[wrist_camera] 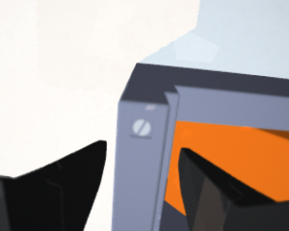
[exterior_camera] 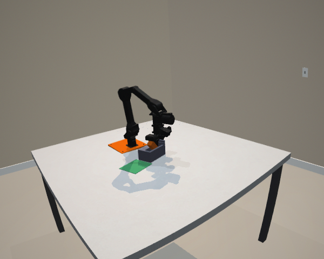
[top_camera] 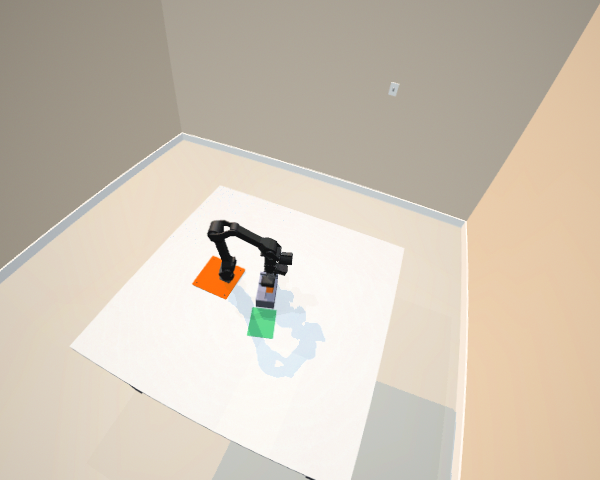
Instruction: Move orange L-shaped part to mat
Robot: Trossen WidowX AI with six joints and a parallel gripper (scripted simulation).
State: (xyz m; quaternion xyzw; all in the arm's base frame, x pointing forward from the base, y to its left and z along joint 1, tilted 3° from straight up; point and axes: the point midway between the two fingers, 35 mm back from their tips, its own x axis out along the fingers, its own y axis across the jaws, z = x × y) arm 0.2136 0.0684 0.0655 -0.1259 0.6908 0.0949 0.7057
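Now: gripper tip 10 mm short of the orange L-shaped part, 50 mm to the left of it and 10 mm below it. Round my gripper tip: green mat: 60 mm ahead, 210 mm to the right, 50 mm below.
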